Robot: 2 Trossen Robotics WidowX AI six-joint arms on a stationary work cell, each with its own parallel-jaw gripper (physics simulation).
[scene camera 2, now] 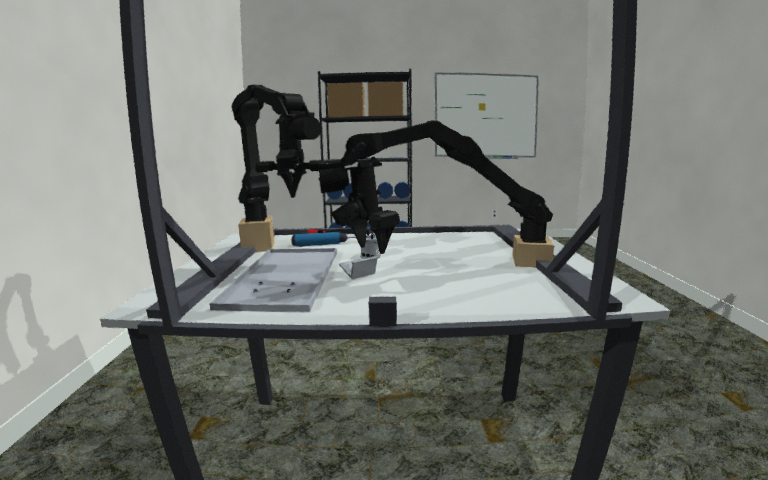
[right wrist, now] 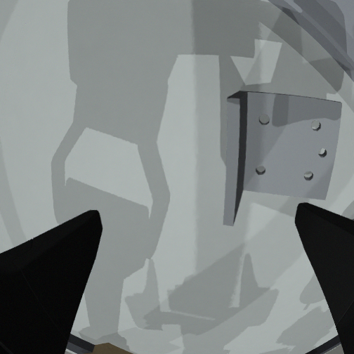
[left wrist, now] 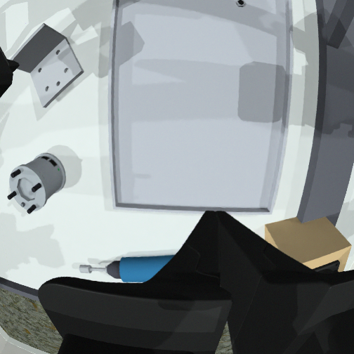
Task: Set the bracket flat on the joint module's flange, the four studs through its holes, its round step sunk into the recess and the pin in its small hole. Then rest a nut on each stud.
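Places are measured from the left arm's base along level axes (x up, y ahead, z left), in millimetres.
Where they show: left gripper, fingertip midpoint: (scene camera 2: 293, 197); right gripper, fingertip midpoint: (scene camera 2: 372, 250); left arm's base, link origin: (scene camera 2: 255, 219); right arm's base, link origin: (scene camera 2: 533, 239).
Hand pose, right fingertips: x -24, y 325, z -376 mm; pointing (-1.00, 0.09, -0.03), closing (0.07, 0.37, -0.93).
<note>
Each offset is from my right fingertips to the top centre of the thing. "spot": to the spot under its first point.
The grey L-shaped bracket (scene camera 2: 362, 267) (left wrist: 52, 75) (right wrist: 290, 145) rests on the table, its holed plate facing up and its other plate rising from one edge. The joint module @[dx +0, dy +28, dz +186 mm] (scene camera 2: 369, 246) (left wrist: 47, 175) stands behind it, studs upward; fingers partly hide it in the scene view. Several small nuts @[dx -65, dy -208, dz -49 mm] (scene camera 2: 288, 290) lie in the tray @[dx -58, dy -221, dz +71 mm] (scene camera 2: 260, 307) (left wrist: 200, 150); one nut (left wrist: 241, 3) shows in the left wrist view. My left gripper (scene camera 2: 292, 194) (left wrist: 213, 219) is shut and empty, high above the table's left part. My right gripper (scene camera 2: 372, 253) (right wrist: 201, 218) is open and empty, above the table near the bracket.
A blue screwdriver-like tool @[spot: dx -47, dy -121, dz +344 mm] (scene camera 2: 318, 238) (left wrist: 142, 269) lies behind the tray. Wooden blocks @[spot: dx -15, dy -321, dz +325 mm] (scene camera 2: 256, 234) @[spot: dx -32, dy +436, dz -36 mm] (scene camera 2: 532, 252) carry the arm bases. A black box @[dx -17, dy -28, dz -253 mm] (scene camera 2: 382, 311) is at the front edge. Dark frame posts (scene camera 2: 148, 169) (scene camera 2: 617, 169) rise at both sides.
</note>
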